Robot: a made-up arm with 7 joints.
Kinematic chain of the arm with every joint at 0, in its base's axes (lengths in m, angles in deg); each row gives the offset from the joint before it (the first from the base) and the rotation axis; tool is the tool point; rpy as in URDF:
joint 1: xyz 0 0 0.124 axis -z
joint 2: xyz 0 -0.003 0.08 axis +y
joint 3: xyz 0 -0.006 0.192 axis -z
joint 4: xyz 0 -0.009 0.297 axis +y
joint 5: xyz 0 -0.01 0.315 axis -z
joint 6: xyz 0 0 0.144 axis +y
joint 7: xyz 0 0 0.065 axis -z
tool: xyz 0 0 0 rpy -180 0 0
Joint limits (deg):
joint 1: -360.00..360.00
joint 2: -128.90..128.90
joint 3: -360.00..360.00
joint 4: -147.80..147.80
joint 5: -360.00..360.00
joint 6: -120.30..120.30
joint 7: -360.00..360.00
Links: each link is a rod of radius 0.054 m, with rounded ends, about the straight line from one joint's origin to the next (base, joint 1, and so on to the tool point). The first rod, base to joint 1, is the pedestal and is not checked.
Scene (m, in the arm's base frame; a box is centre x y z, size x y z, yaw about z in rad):
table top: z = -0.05
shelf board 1: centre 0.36 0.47 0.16 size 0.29 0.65 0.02 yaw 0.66
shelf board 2: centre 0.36 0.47 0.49 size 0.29 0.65 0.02 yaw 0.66
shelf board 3: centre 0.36 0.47 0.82 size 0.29 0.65 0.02 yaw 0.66
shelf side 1: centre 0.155 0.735 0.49 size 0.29 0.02 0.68 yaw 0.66
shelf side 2: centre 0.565 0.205 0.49 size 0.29 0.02 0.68 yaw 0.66
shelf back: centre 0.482 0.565 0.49 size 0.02 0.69 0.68 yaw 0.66
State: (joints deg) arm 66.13 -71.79 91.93 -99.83 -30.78 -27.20 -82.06
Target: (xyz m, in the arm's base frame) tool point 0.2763 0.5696 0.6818
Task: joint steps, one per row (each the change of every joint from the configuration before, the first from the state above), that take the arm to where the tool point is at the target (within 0.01 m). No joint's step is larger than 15 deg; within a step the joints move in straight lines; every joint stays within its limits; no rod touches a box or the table.
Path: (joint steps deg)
1: -13.68 -1.73 5.64 -11.31 1.03 -2.46 0.00
2: -13.69 -1.74 5.63 -11.30 1.03 -2.45 0.00
3: -13.68 -1.73 5.64 -11.31 1.03 -2.46 0.00
4: 4.44 3.61 9.79 11.40 -0.25 2.73 0.00
5: 4.44 3.60 9.79 11.40 -0.25 2.74 0.00
6: 4.45 3.60 9.79 11.40 -0.24 2.73 0.00
7: 14.30 6.45 -14.60 13.22 -1.16 2.08 0.00
8: 14.31 6.44 -14.59 13.21 -1.15 2.08 0.00

